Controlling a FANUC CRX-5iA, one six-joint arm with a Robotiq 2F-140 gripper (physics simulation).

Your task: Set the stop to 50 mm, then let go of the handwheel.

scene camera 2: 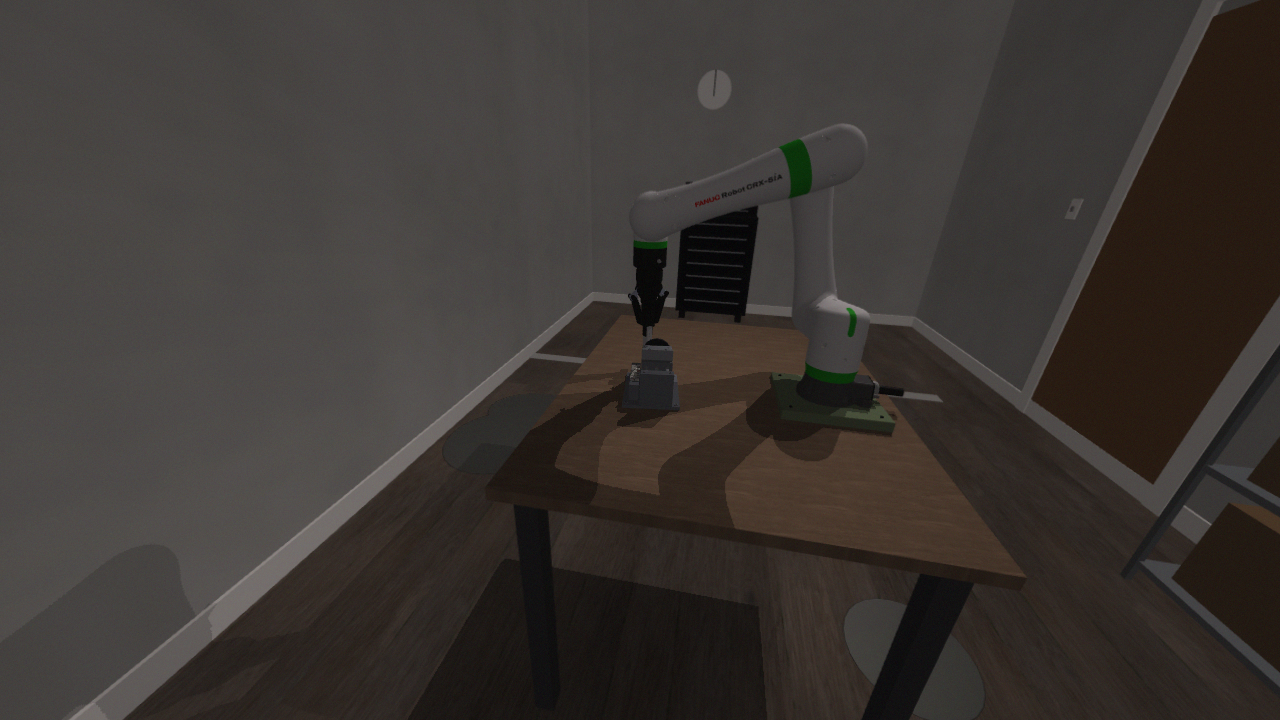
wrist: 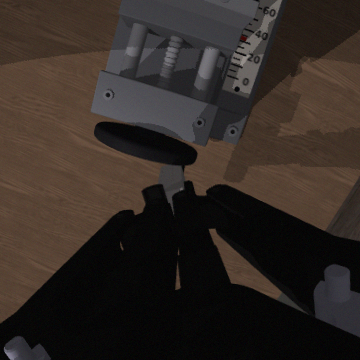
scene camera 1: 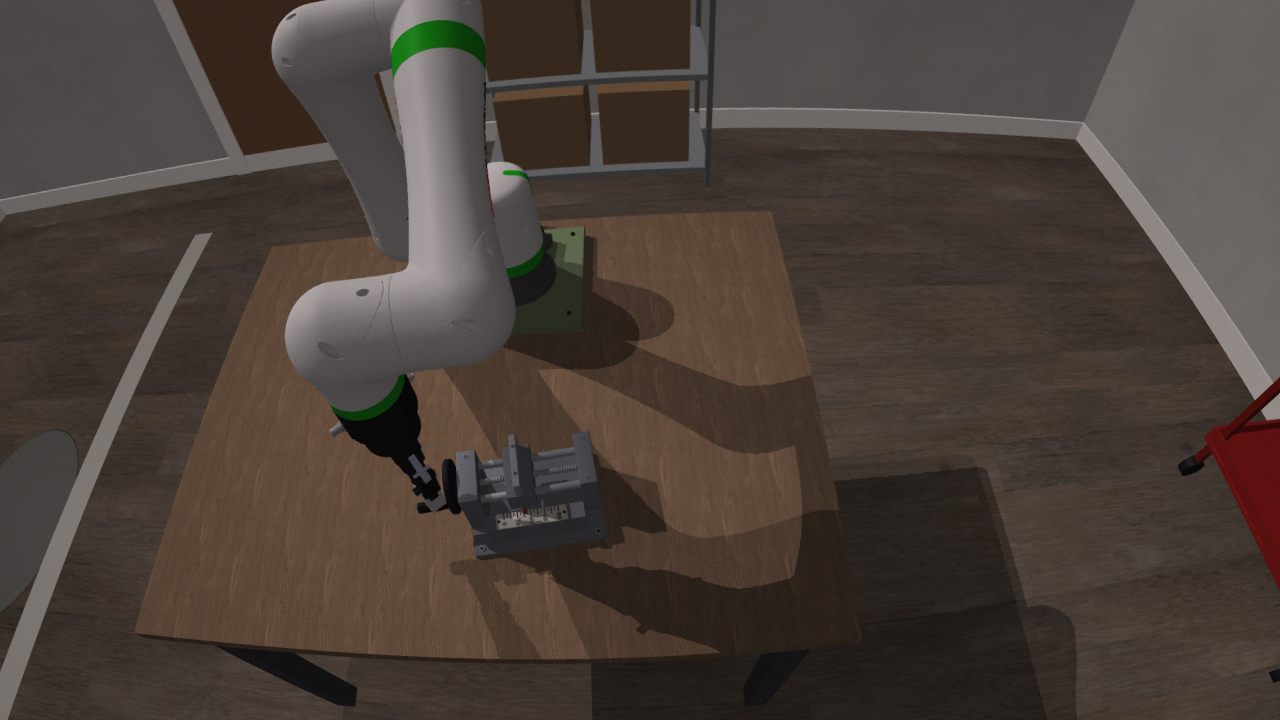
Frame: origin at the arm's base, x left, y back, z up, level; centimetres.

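Seen in the pictures: gripper, between the fingertips: [wrist: 174, 179] [scene camera 1: 437, 504]; arm's base, origin of its link: [scene camera 2: 824, 394] [scene camera 1: 518, 277].
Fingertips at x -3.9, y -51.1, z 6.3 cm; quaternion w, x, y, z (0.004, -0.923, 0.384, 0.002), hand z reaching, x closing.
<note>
Pixels of each thing's middle, then the offset from my fingertips to it. "spot": a spot on its surface instead. Level surfaces: height alone.
- grey stop unit, middle of its body: [wrist: 201, 11] [scene camera 1: 530, 490] [scene camera 2: 652, 375] dz -3.3, dx +12.7, dy +4.6 cm
- red pointer, middle of its body: [wrist: 237, 36] dz -2.7, dx +12.4, dy +1.1 cm
- white scale, a spot on its surface: [wrist: 240, 69] spot: dz -2.8, dx +10.3, dy -0.5 cm
- black handwheel, a spot on its surface: [wrist: 145, 143] [scene camera 1: 448, 475] [scene camera 2: 656, 340] spot: dz +2.9, dx +2.0, dy +3.3 cm
- wooden table, height of its surface: dz -8.3 cm
The grey stop unit [scene camera 1: 537, 539] [scene camera 2: 651, 391] stands on the table. Its sliding stop block [scene camera 1: 517, 467] [wrist: 187, 21] rides on two rods and a screw. In the wrist view the red pointer [wrist: 243, 38] shows close to the 40 mark of the white scale [wrist: 240, 69]; the exact reading is hard to tell. The black handwheel [scene camera 1: 449, 486] [scene camera 2: 657, 342] [wrist: 145, 143] is at the unit's end. Its crank handle [scene camera 1: 426, 507] sticks out beside the fingertips. My gripper [scene camera 1: 435, 503] [scene camera 2: 647, 336] [wrist: 174, 179] is shut with nothing between its fingers, its tips close to the wheel's face; contact is unclear.
The arm's green base plate [scene camera 1: 569, 300] [scene camera 2: 836, 414] is bolted to the wooden table [scene camera 1: 716, 268] [scene camera 2: 742, 488]. A shelf rack [scene camera 1: 709, 116] with boxes stands behind it. A red object [scene camera 1: 1257, 483] is at the right edge of the first scene view. A dark drawer cabinet [scene camera 2: 716, 268] stands beyond the table.
</note>
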